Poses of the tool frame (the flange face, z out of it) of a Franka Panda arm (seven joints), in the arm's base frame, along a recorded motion.
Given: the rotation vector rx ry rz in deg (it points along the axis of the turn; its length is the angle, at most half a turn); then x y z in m.
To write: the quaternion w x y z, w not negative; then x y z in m. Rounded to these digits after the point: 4 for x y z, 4 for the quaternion.
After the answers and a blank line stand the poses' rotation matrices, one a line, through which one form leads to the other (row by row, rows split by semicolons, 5 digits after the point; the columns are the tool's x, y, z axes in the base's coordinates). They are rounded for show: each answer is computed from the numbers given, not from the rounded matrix.
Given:
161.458 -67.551 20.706 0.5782 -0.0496 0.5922
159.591 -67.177 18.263 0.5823 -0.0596 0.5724
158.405 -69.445 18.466 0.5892 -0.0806 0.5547
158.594 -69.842 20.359 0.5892 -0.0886 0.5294
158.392 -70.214 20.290 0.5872 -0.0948 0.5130
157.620 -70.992 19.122 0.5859 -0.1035 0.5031
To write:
0.0328 0.9156 -0.3831 0.1174 0.5782 -0.0496 0.5922
0.0513 0.9154 -0.3853 0.1048 0.5823 -0.0596 0.5724
0.0528 0.9094 -0.3987 0.1060 0.5892 -0.0806 0.5547
0.0481 0.9079 -0.3998 0.1165 0.5892 -0.0886 0.5294
0.0485 0.9069 -0.4020 0.1162 0.5872 -0.0948 0.5130
0.0530 0.9050 -0.4076 0.1098 0.5859 -0.1035 0.5031

0.67892 -0.70923 0.18990; -0.69382 -0.70434 -0.15004; 0.24017 -0.02989 -0.97027
0.68112 -0.71618 0.15221; -0.69466 -0.69779 -0.17473; 0.23135 0.01328 -0.97278
0.65962 -0.73634 0.15068; -0.71393 -0.67652 -0.18064; 0.23495 0.01158 -0.97194
0.65313 -0.73719 0.17314; -0.71475 -0.67566 -0.18057; 0.25010 -0.00581 -0.96820
0.64974 -0.74050 0.17174; -0.71797 -0.67203 -0.18137; 0.24972 -0.00546 -0.96830
0.64361 -0.74939 0.15551; -0.72611 -0.66210 -0.18543; 0.24192 0.00642 -0.97027

